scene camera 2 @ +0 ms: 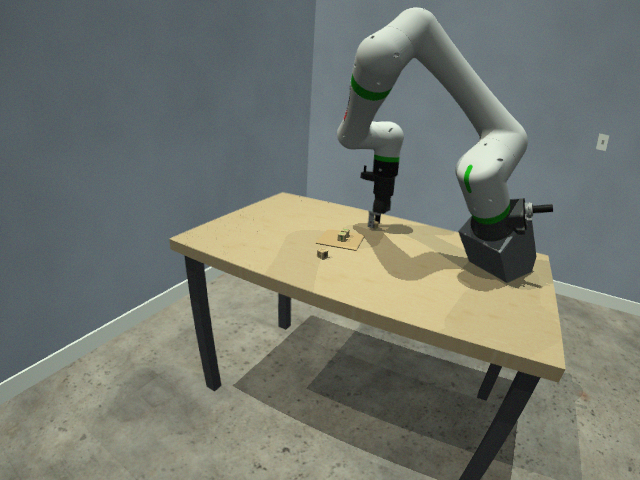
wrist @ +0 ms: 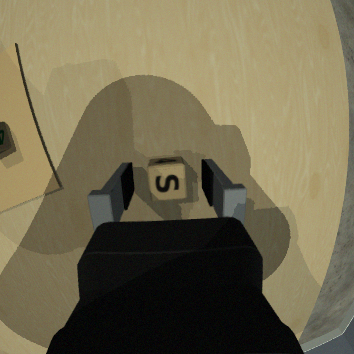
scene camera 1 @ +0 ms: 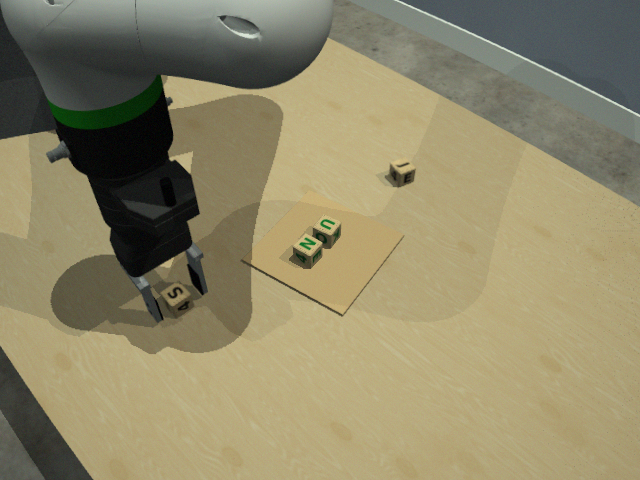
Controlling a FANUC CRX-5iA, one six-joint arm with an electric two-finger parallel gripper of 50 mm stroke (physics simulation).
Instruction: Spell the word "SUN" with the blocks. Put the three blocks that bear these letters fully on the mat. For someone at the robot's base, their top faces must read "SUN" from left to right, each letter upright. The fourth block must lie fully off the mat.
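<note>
My gripper (scene camera 1: 180, 305) (scene camera 2: 374, 224) (wrist: 166, 174) is open, low over the table, its fingers on either side of the S block (scene camera 1: 176, 293) (wrist: 167, 182), with gaps on both sides. That block lies off the mat; its dark S looks turned about a quarter turn in the wrist view. The U block (scene camera 1: 327, 231) (scene camera 2: 341, 237) and the N block (scene camera 1: 307, 251) (scene camera 2: 346, 232) lie close together on the mat (scene camera 1: 356, 268) (scene camera 2: 354, 244) (wrist: 30, 175), green letters up. The fourth block (scene camera 1: 402, 173) (scene camera 2: 322, 253), a dark stroke on top and an E on one side, lies off the mat.
The wooden table (scene camera 1: 413, 387) (scene camera 2: 248, 248) carries the blocks and the thin mat. The mat lies to the left of my fingers in the wrist view. The robot's base (scene camera 2: 498, 253) stands at the right end of the table in scene camera 2.
</note>
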